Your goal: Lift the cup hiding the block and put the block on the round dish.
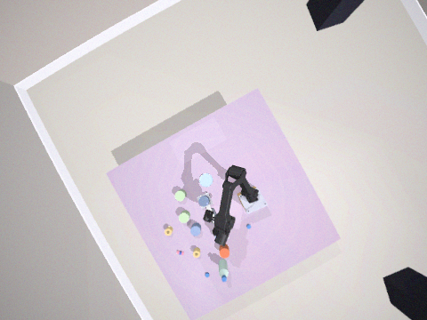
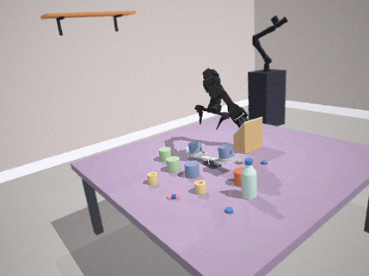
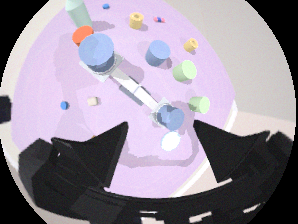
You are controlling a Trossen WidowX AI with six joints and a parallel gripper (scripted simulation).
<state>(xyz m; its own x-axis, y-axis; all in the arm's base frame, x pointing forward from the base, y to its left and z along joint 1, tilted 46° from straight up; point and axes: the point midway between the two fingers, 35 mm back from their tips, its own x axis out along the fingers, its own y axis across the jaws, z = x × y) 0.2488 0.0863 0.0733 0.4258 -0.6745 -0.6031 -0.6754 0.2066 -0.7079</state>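
The teal block lies 150 mm below my gripper tip, 80 mm to the right of it and 40 mm ahead of it. Also, from my gripper tip: pale round dish (210 mm to the right, 190 mm below, 10 mm behind); then orange cylinder (300 mm to the left, 150 mm below, 40 mm ahead).
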